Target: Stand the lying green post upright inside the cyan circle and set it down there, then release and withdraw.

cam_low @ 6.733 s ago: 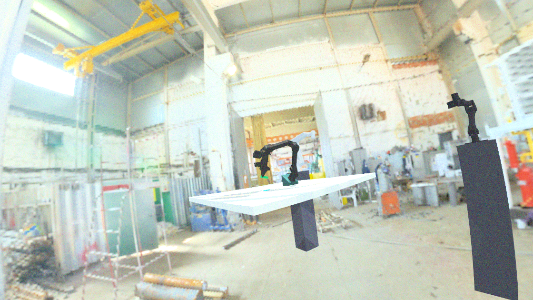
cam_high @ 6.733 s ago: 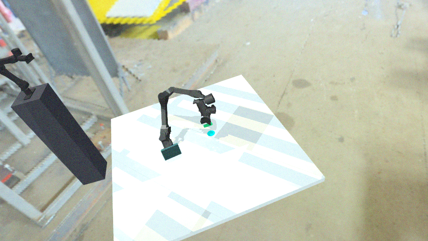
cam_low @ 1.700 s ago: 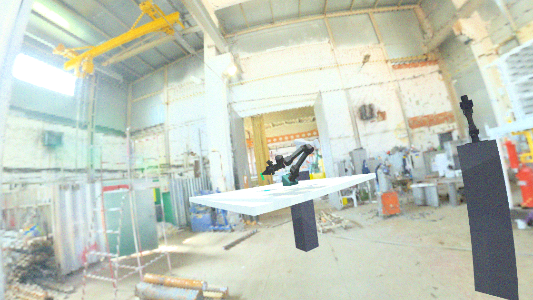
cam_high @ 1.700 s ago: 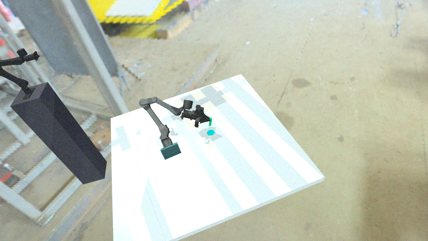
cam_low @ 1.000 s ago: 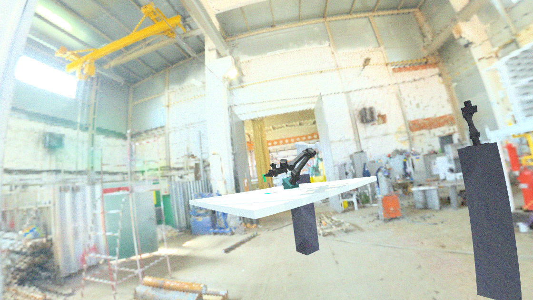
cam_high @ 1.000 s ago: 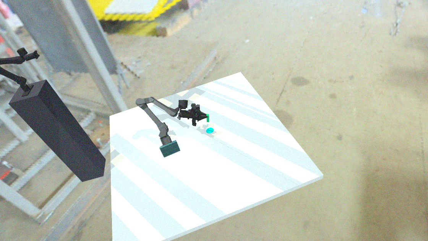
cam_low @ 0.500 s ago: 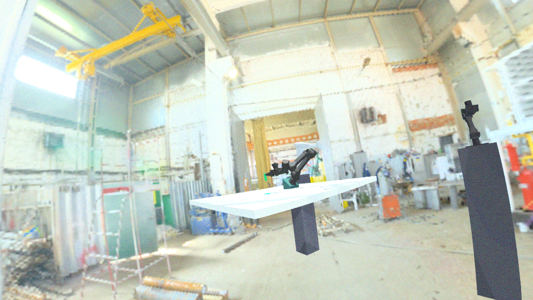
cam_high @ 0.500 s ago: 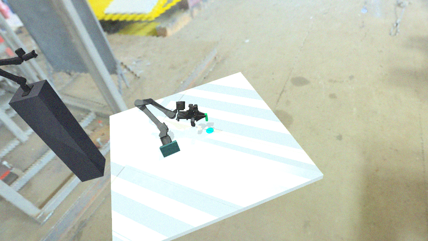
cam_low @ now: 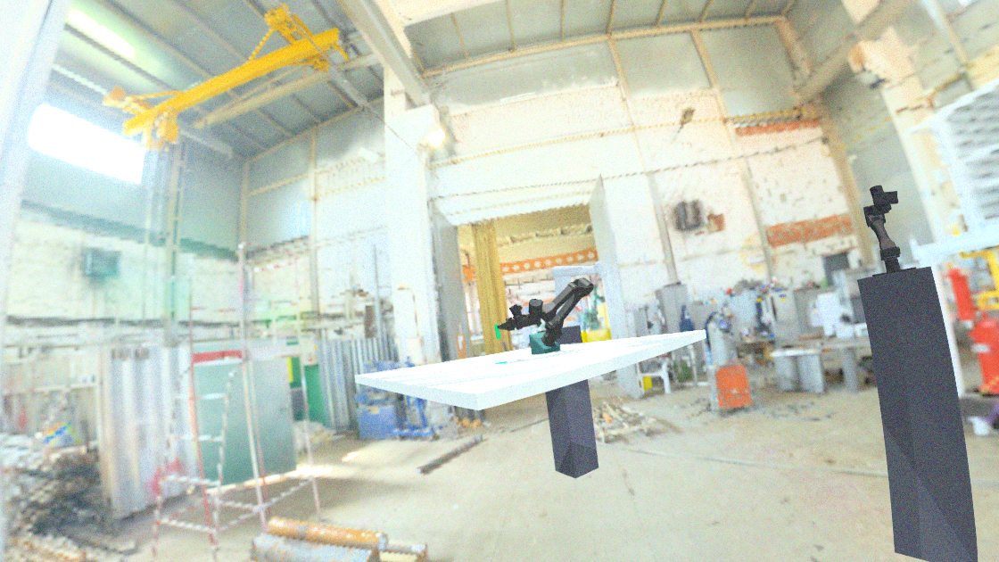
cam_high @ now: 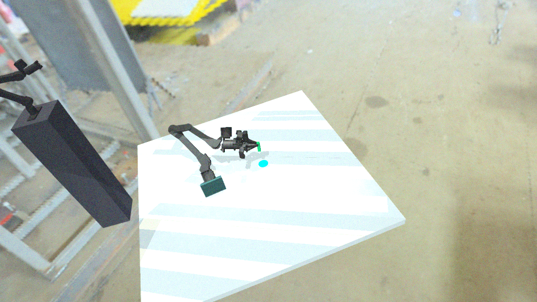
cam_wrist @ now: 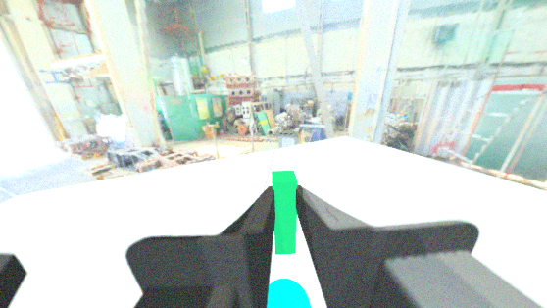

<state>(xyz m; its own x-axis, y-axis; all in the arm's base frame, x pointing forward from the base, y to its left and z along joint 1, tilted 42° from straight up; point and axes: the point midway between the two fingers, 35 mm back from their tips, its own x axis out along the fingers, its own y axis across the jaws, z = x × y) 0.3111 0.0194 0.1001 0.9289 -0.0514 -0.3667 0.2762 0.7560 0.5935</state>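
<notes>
Now: the cyan circle 16 cm below my gripper tip. Also, from my gripper tip: green post: 2 cm below.
</notes>
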